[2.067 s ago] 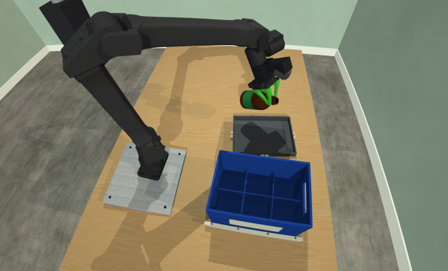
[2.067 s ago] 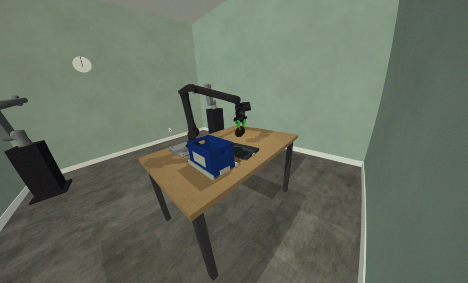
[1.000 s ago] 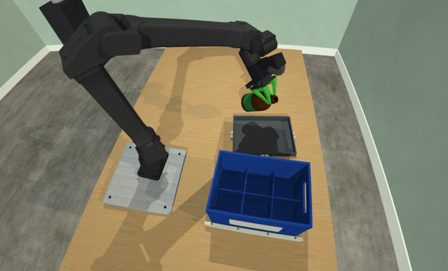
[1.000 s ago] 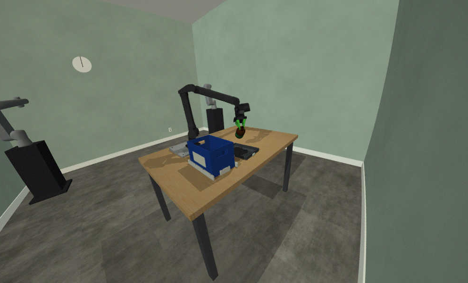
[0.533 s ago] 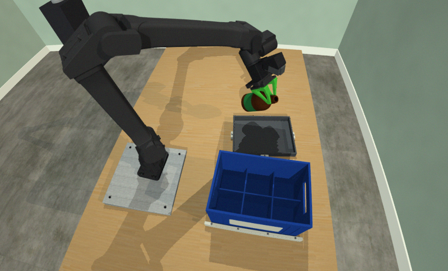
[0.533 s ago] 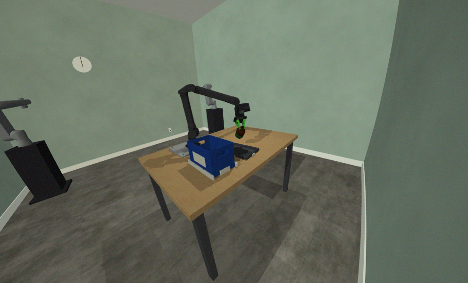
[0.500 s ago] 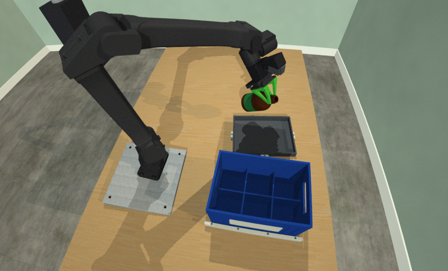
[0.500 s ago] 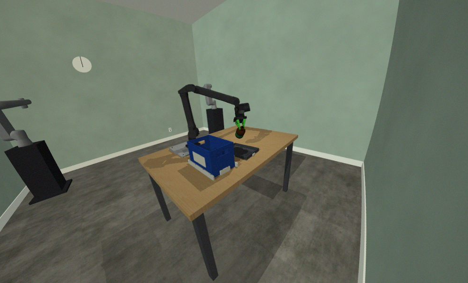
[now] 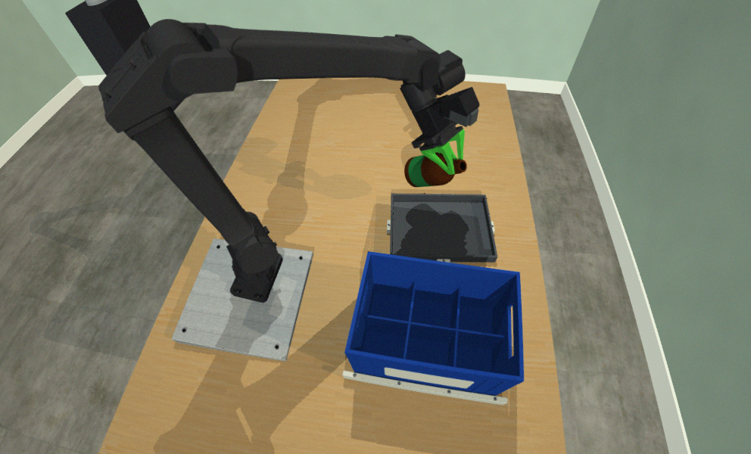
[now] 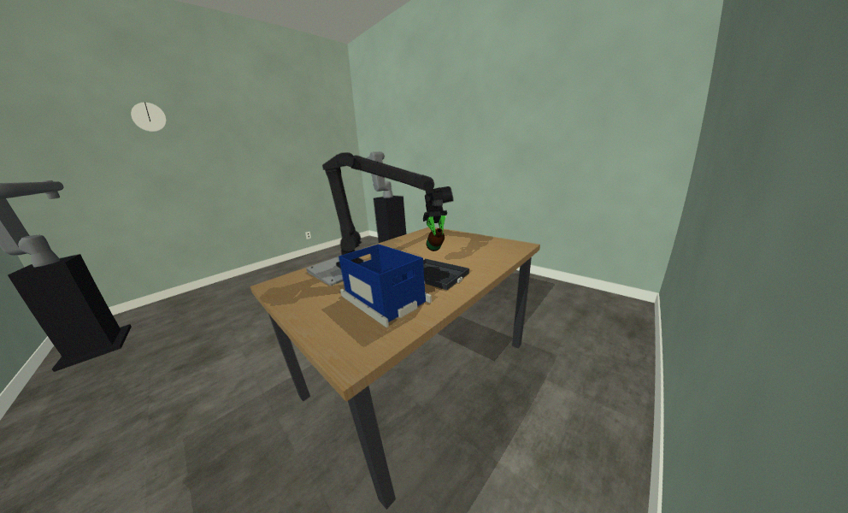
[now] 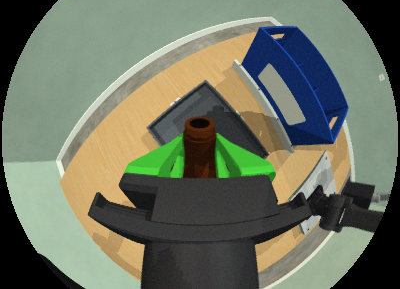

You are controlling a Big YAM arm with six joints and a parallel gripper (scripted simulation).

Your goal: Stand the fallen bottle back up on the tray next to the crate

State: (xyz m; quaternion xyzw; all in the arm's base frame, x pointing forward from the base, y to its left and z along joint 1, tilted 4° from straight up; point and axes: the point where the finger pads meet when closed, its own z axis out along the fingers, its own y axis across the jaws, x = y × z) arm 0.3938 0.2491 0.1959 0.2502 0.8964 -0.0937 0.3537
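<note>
My hand is 4 cm past the brown bottle, 3 cm above it and 2 cm to the right of it. The rest, counted from my hand: blue crate: 31 cm to the right, 11 cm below; dark grey tray: 18 cm below, 3 cm to the right, 1 cm behind.
</note>
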